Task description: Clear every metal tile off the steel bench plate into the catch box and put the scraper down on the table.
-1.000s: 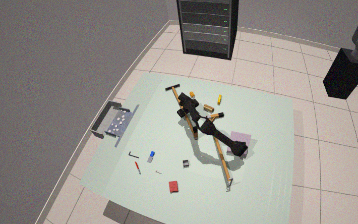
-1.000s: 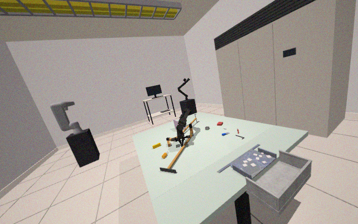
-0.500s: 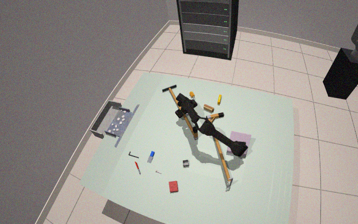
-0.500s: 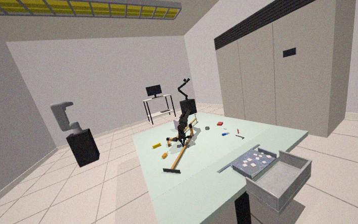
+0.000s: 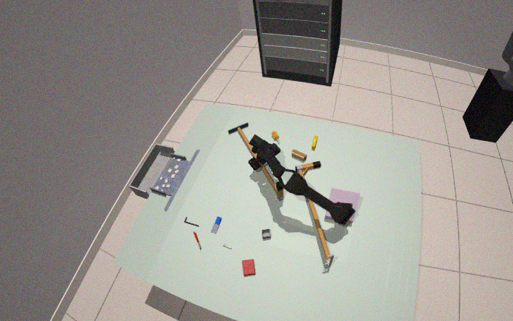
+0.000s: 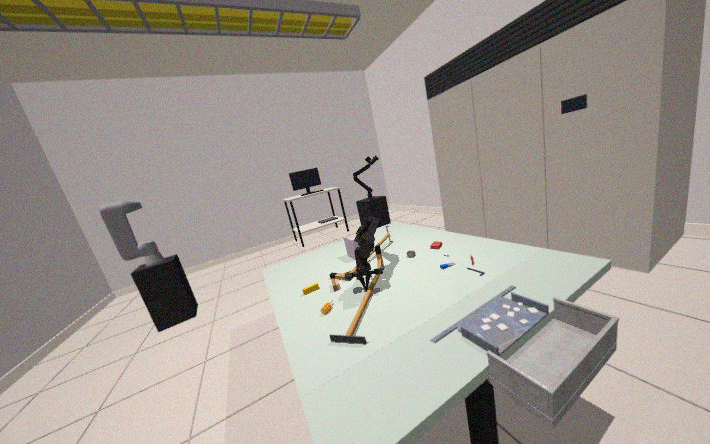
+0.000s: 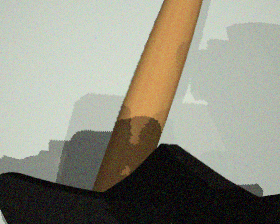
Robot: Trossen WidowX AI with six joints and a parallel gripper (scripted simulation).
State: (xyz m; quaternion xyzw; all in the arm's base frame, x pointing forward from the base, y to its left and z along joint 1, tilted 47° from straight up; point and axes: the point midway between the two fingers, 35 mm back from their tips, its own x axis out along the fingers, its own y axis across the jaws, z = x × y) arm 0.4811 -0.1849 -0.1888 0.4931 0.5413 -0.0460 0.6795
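Now: gripper tip 30 mm short of the long scraper, 10 mm to the left of it and 50 mm below it. Round my gripper tip: yellow block 290 mm behind, 190 mm to the right, 10 mm above; orange part 40 mm behind, 200 mm to the right; wooden block 200 mm behind, 70 mm to the right.
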